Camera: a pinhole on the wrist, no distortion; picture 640 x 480 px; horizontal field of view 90.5 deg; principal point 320.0 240.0 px. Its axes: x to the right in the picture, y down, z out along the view. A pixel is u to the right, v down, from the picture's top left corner.
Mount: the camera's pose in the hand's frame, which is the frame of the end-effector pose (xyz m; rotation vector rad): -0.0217 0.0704 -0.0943 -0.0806 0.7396 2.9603
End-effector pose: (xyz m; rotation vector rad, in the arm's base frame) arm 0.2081 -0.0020 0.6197 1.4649 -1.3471 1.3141
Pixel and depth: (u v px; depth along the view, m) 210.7 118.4 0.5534
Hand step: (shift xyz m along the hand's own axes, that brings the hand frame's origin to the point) 0.1727 0.5037 0.3083
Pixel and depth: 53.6 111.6 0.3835
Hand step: 0.3027 0.3639 0.1947
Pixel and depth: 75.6 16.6 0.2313
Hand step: 0.1649 0.3095 0.0465
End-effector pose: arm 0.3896 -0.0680 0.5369 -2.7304 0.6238 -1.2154
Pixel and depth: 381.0 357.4 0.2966
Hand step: -0.0981 0.1180 0.2142
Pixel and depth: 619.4 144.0 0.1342
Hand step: -0.1476 0.1787 -0.0042
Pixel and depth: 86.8 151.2 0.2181
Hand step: 0.1374 0.2151 0.0811
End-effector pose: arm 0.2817 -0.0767 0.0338 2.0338 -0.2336 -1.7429
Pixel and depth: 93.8 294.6 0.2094
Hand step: 0.1171 0.1264 0.1179
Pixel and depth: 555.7 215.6 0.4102
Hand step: -0.3338 0.3140 0.2304
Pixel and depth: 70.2 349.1 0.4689
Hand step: 0.3157 0.1225 0.4211
